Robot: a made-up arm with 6 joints.
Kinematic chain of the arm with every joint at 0, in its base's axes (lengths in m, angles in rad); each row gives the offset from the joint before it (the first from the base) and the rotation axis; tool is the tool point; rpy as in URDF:
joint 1: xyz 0 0 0.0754 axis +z
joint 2: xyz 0 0 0 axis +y
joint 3: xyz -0.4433 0 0.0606 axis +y
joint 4: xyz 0.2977 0 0.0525 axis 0.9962 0 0.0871
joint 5: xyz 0 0 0 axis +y
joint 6: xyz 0.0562 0 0.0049 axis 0.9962 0 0.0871
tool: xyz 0 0 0 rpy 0 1.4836 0
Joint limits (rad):
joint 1: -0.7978..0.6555
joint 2: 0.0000..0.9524
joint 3: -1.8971..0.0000
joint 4: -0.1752..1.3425
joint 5: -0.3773..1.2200
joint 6: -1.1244..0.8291
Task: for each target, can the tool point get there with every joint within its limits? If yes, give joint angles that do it. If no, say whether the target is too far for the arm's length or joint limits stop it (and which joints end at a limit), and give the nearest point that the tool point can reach.
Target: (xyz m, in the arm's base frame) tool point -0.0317 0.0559 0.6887
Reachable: yes | joints -0.6102 0.7671 -1.5593 0.7785 0.7725 -0.1536
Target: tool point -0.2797 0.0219 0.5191
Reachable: yes | joints 0.0447 0.1740 -1.1930 1.0285 0.7899 0.4194
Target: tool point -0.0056 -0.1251 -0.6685
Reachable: no: joint limits stop it (at a limit: joint 1, joint 2, joint 3, joint 5) | nearest point -0.0929 -0.0788 0.1377 | short by 0.812 m
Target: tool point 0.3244 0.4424 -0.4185
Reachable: no: joint limits stop it (at a limit: joint 1, joint 2, joint 3, joint 5) | nearest point -0.0606 0.1125 0.1507 | short by 0.762 m
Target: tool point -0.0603 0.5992 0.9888
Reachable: no: too far | nearest point -0.1951 0.2570 0.6963 | short by 0.470 m
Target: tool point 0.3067 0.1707 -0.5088
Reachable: no: joint limits stop it (at a limit: joint 1, joint 2, joint 3, joint 5) | nearest point -0.0690 0.1033 0.1425 | short by 0.755 m
